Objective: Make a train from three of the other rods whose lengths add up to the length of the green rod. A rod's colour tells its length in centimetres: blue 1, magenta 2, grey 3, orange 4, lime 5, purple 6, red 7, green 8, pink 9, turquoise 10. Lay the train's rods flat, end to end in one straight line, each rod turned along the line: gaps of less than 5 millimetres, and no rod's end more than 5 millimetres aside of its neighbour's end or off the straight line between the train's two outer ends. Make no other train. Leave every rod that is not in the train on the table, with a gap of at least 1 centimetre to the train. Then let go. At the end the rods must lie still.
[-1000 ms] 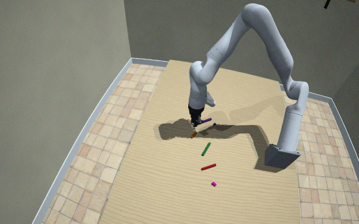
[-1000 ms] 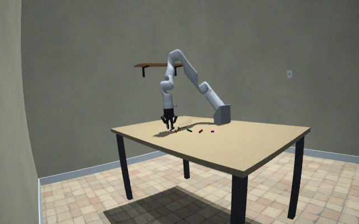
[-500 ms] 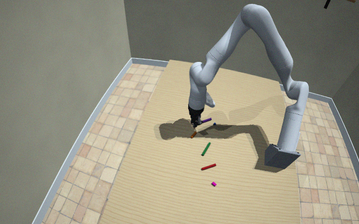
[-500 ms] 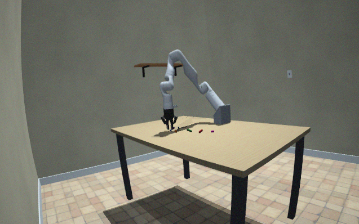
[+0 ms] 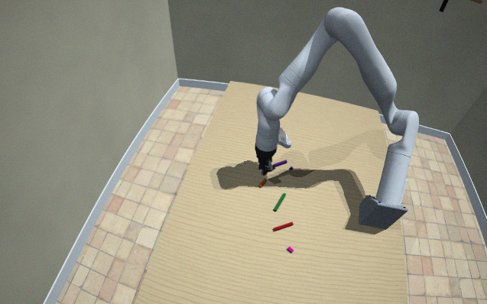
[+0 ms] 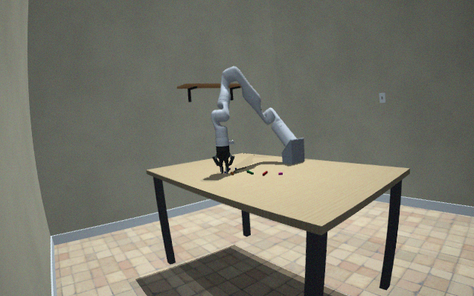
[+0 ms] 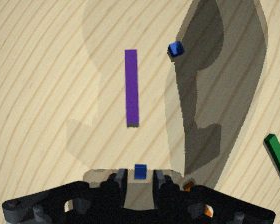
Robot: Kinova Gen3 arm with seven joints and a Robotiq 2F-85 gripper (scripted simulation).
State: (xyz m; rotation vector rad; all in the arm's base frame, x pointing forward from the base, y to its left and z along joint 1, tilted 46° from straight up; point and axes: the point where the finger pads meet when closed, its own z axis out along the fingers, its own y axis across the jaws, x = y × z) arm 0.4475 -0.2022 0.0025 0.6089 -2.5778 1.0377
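My hand is 10 mm past the orange rod, 60 mm to the right of it and 20 mm above it. Also, from my hand: green rod 80 mm behind, 130 mm to the left, 20 mm below; then red rod 100 mm behind, 220 mm to the left, 20 mm below; then purple rod 60 mm behind, 50 mm to the right, 20 mm below.
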